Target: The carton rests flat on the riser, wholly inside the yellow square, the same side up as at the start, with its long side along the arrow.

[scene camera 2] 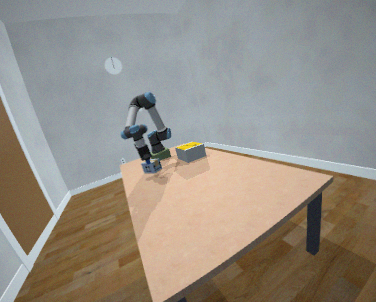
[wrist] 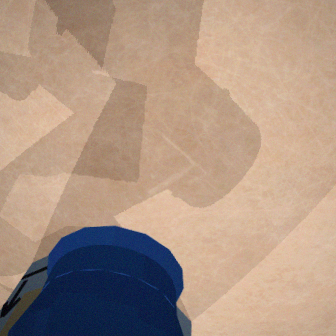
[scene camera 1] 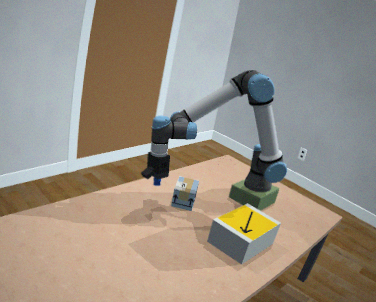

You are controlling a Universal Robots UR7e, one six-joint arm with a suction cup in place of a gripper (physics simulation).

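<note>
The carton [scene camera 1: 185,192] [scene camera 2: 151,167] [wrist: 26,280] is light blue and white with tan tape and a label on top. It stands on the table, black arrows on its near side pointing up. The wrist view shows part of it behind the cup. My gripper [scene camera 1: 157,183] [scene camera 2: 148,161] [wrist: 114,245], a blue suction cup, is open and points down. In scene camera 1 it hangs left of and above the carton, apart from it. The grey riser [scene camera 1: 226,239] [scene camera 2: 191,154] has a yellow square [scene camera 1: 262,225] [scene camera 2: 189,146] on top. A black arrow [scene camera 1: 249,221] on it points toward scene camera 1's near side.
A green block [scene camera 1: 252,195] [scene camera 2: 162,154] carries the arm's base, behind the riser in scene camera 1. The wooden table [scene camera 1: 65,255] [scene camera 2: 225,200] bears all of these, and the arm's shadow falls across it. A wall clock [scene camera 2: 113,65] hangs behind.
</note>
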